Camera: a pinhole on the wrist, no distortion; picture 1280 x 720 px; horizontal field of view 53.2 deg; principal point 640.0 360.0 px. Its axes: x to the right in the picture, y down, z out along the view. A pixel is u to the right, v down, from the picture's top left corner.
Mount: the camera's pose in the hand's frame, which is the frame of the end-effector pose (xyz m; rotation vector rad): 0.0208 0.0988 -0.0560 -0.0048 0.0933 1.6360
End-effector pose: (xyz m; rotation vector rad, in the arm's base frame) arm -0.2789 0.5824 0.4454 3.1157 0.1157 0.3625
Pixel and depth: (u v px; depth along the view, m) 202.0 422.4 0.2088
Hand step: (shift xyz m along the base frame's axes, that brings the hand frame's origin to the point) 0.0648 -0.0372 -0.1462
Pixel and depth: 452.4 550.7 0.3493
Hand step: 0.0646 -0.0654 -0.2915
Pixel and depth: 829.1 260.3 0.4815
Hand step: 0.1874 -0.1940 -0.3858
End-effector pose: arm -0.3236 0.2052 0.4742 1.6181 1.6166 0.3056
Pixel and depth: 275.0 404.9 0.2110
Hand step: 0.1485 -0.0235 -0.0773
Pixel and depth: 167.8 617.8 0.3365
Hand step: 0.1871 -0.1258 -0.1848
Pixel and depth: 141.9 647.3 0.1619
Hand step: 0.1064 -0.0363 -0.0409
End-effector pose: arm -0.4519 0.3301 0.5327 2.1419 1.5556 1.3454
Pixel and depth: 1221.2 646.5 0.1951
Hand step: 0.2316 -0.0547 0.0284
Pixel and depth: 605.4 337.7 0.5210
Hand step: 0.4248 0.1576 -0.1644
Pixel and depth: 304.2 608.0 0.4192
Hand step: 0.2811 0.1000 -0.2262
